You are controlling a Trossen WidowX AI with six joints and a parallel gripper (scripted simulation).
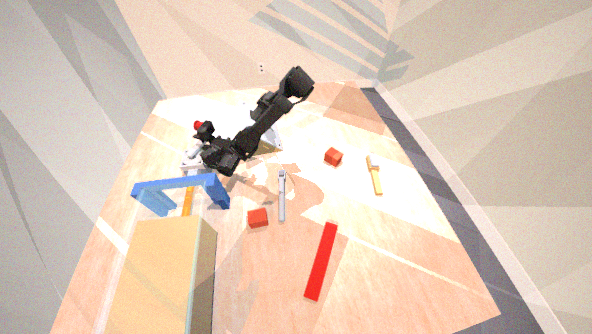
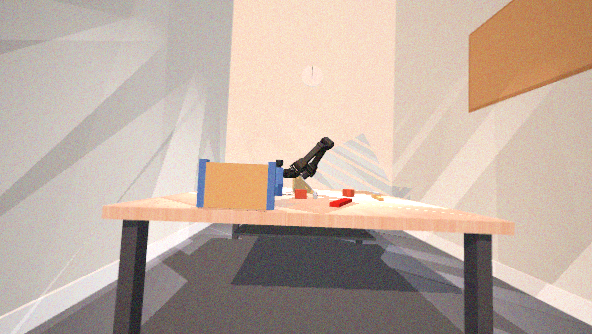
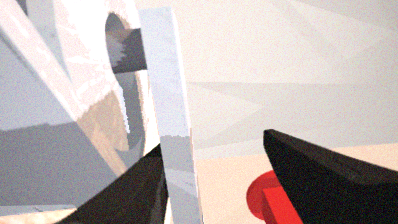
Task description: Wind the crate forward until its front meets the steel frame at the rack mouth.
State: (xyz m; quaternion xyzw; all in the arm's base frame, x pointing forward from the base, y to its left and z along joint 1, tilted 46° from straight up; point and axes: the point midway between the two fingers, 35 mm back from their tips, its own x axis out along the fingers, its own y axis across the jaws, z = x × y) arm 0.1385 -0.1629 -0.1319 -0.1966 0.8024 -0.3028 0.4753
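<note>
My gripper tip is now 20 mm to the right of the grey crank arm and 10 mm above it. Round my gripper tip: blue steel frame 200 mm ahead, 30 mm to the right, 20 mm below; then grey winch 90 mm below, 30 mm to the right, 30 mm ahead; then red grip 40 mm to the left, 30 mm behind, 20 mm above.
</note>
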